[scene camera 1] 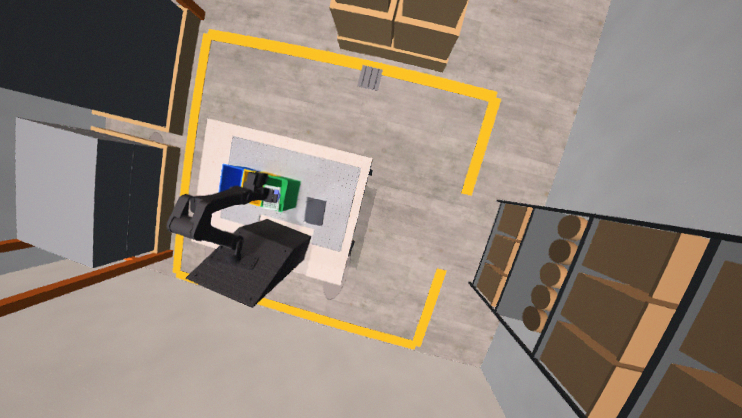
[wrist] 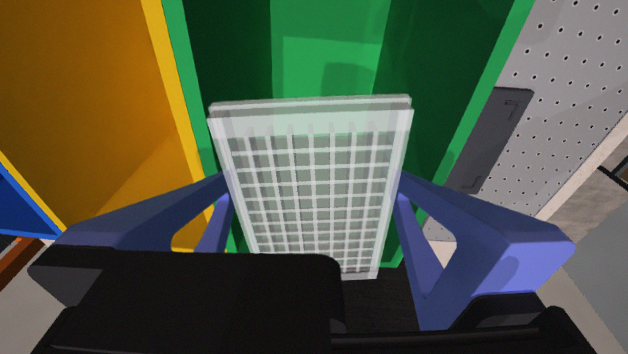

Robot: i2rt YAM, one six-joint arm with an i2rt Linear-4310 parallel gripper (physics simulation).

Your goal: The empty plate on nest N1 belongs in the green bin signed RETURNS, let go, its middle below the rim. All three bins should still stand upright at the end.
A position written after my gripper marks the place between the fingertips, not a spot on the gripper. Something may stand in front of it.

In view: my gripper (wrist: 313, 177), a green bin (scene camera 1: 289, 188) and a yellow bin (wrist: 101, 122).
The green bin shows as well in the wrist view (wrist: 449, 64).
